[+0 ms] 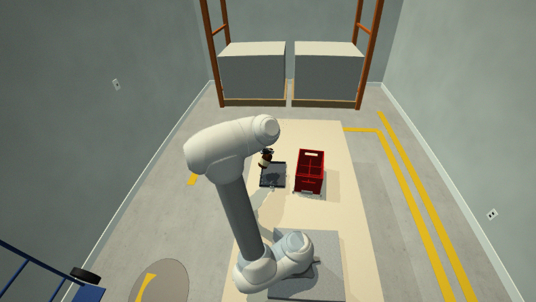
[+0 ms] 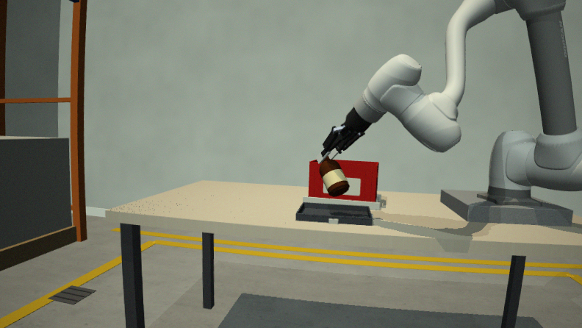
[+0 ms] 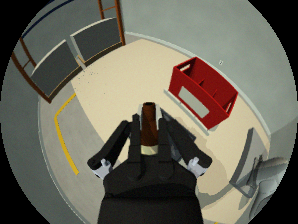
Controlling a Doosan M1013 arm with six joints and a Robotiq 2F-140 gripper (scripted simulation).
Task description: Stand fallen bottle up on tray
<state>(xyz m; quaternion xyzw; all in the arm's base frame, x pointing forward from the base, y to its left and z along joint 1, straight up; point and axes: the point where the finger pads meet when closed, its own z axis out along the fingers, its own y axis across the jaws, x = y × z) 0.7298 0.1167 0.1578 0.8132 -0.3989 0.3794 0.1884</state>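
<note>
My gripper is now 5 cm above the bottle, 2 cm to the right of it and 1 cm past it. Also, from my hand: tray 21 cm below, 4 cm behind, 2 cm to the right; red crate 29 cm to the right, 13 cm below, 10 cm behind.
</note>
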